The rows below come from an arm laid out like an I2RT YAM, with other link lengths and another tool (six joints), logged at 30 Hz.
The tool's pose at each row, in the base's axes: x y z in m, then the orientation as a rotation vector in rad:
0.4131 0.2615 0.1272 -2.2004 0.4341 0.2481
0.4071 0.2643 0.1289 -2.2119 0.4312 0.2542
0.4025 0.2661 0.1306 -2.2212 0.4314 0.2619
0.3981 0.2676 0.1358 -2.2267 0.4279 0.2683
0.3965 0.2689 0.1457 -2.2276 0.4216 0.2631
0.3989 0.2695 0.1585 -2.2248 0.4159 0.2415
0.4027 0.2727 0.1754 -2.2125 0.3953 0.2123
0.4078 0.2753 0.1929 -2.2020 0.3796 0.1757
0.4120 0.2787 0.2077 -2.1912 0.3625 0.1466
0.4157 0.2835 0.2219 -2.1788 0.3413 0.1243
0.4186 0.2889 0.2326 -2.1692 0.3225 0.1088
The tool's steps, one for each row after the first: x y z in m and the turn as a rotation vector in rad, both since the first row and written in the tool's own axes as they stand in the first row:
-0.0067 -0.0005 0.0013 -0.0123 -0.0029 -0.0007
-0.0119 -0.0009 0.0018 -0.0229 -0.0063 0.0015
-0.0179 -0.0038 -0.0001 -0.0295 -0.0108 0.0008
-0.0229 -0.0111 -0.0051 -0.0290 -0.0094 -0.0056
-0.0250 -0.0216 -0.0125 -0.0215 0.0029 -0.0170
-0.0277 -0.0371 -0.0205 -0.0029 0.0131 -0.0413
-0.0292 -0.0531 -0.0293 0.0149 0.0307 -0.0648
-0.0309 -0.0674 -0.0358 0.0313 0.0428 -0.0868
-0.0332 -0.0818 -0.0408 0.0478 0.0484 -0.1095
-0.0352 -0.0938 -0.0432 0.0602 0.0507 -0.1282

